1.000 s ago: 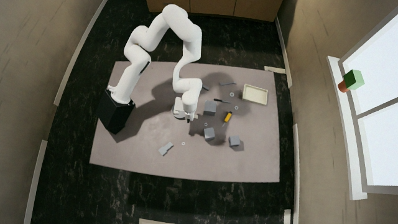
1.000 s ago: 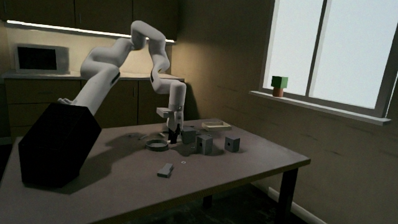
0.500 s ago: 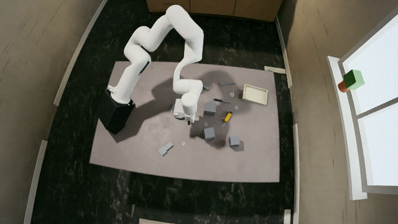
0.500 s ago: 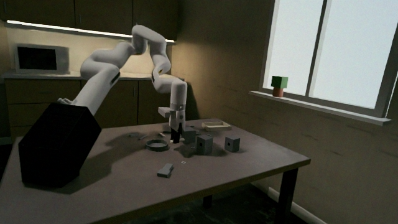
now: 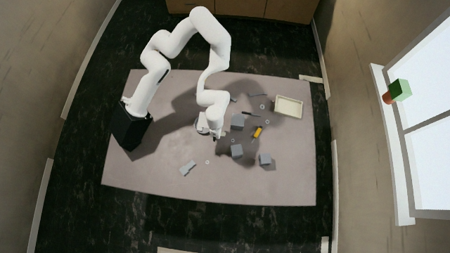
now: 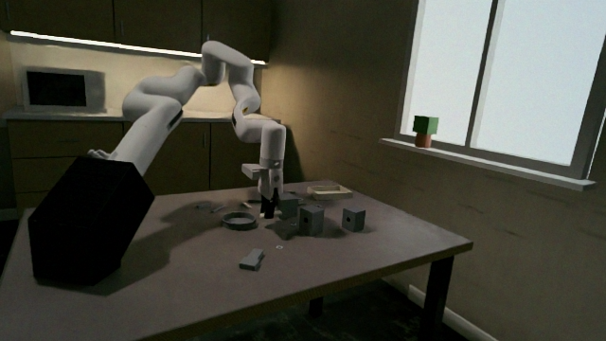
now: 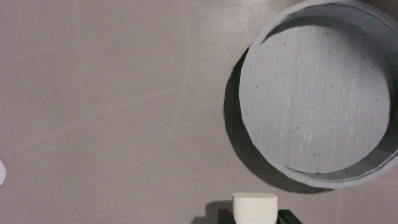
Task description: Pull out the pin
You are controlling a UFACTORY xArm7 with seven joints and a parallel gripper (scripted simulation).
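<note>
Right now my hand is 8 cm past the round grey dish, 5 cm to the right of it and 4 cm above it. Also, from my hand: cream tray: 40 cm ahead, 25 cm to the left, 5 cm below.
</note>
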